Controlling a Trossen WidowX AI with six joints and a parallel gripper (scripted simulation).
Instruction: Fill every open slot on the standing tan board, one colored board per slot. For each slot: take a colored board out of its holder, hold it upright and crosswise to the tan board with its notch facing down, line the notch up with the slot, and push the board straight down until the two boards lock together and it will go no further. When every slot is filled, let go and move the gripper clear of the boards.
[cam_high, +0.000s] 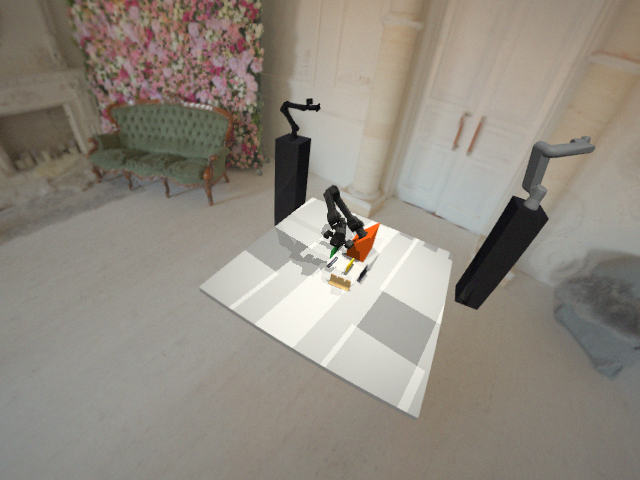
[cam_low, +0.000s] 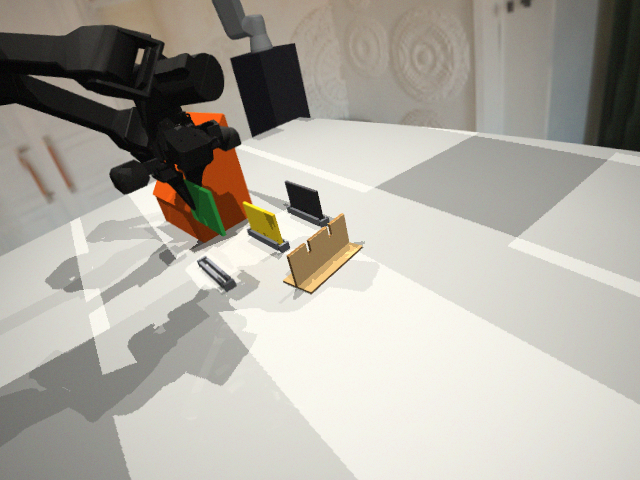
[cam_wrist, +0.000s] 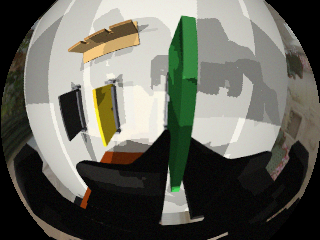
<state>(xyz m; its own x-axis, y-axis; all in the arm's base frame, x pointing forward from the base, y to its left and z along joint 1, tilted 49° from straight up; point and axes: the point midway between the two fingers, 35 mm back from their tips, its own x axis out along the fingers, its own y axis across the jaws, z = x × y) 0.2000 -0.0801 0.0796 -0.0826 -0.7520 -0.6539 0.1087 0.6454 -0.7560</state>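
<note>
My gripper tip is 150 mm short of the tan board, 100 mm to the right of it and 100 mm above it. The rest, counted from my gripper tip: yellow board (110 mm to the left, 100 mm below); green board (30 mm ahead); black board (200 mm to the left, 100 mm below, 10 mm ahead).
</note>
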